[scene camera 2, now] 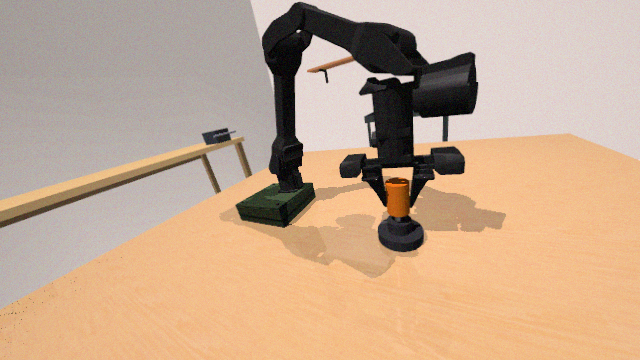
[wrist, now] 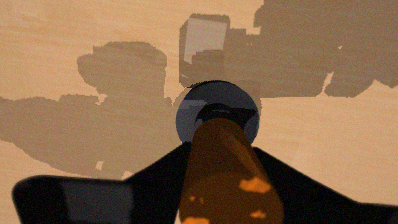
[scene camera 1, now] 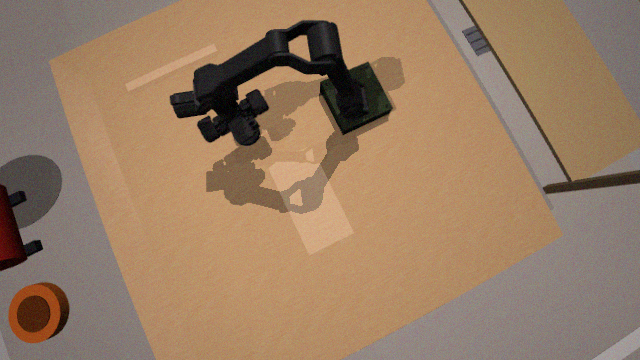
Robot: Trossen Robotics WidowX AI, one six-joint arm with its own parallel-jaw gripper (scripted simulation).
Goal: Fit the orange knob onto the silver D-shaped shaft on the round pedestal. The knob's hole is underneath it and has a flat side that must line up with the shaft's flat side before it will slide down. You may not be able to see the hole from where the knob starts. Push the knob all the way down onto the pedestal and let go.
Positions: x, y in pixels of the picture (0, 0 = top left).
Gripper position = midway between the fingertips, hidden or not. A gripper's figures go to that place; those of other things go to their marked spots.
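My gripper [scene camera 2: 398, 206] is 39 cm from the lens, and there's an orange knob [scene camera 2: 397, 189] that's 35 cm from the lens.
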